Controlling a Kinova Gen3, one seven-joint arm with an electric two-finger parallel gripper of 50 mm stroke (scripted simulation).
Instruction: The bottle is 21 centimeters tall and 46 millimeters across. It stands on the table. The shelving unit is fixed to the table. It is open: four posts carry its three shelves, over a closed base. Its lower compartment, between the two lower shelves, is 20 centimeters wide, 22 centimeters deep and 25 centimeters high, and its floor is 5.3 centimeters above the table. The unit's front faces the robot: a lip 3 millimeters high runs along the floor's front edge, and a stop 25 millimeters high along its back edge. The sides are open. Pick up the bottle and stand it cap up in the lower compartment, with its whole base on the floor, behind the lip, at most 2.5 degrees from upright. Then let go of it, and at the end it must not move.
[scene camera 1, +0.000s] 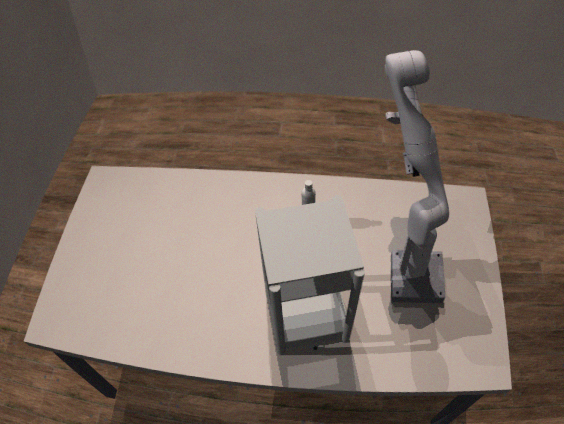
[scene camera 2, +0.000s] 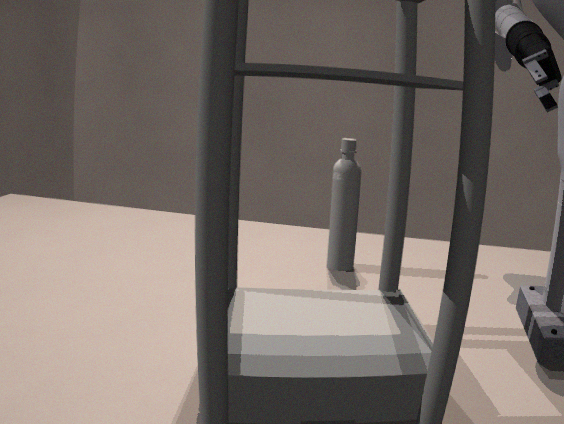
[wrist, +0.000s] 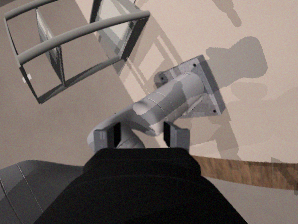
Labels:
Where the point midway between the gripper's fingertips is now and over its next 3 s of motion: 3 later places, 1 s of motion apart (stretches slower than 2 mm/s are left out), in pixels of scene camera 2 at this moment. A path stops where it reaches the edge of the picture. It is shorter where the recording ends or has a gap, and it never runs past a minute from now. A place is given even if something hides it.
My gripper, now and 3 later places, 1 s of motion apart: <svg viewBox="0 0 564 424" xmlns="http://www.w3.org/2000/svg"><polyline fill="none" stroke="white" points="547,94 445,103 396,86 366,72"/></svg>

